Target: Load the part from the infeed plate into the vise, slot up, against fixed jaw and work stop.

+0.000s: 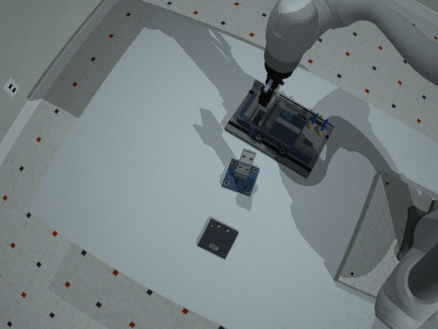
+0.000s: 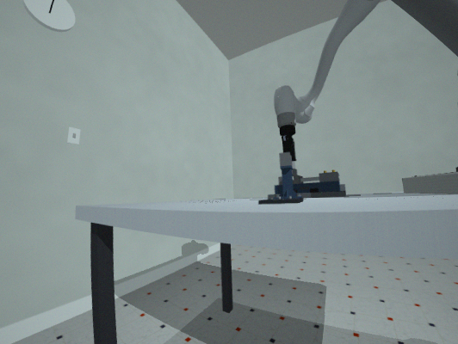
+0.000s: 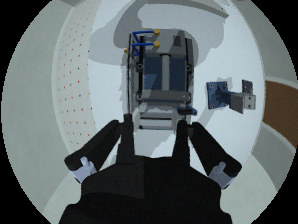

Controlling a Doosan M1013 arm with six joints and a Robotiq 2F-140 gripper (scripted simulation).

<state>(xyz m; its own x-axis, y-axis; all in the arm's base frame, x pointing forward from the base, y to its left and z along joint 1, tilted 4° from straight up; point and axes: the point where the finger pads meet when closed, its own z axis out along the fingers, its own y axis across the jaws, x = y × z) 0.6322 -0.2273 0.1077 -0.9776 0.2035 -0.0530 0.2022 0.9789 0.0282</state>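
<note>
Right now the vise is 10 cm below my hand, 7 cm behind it and 3 cm to the left of it. Also, from my hand: part (2 cm below); air cylinder (16 cm behind, 6 cm below, 5 cm to the left).
</note>
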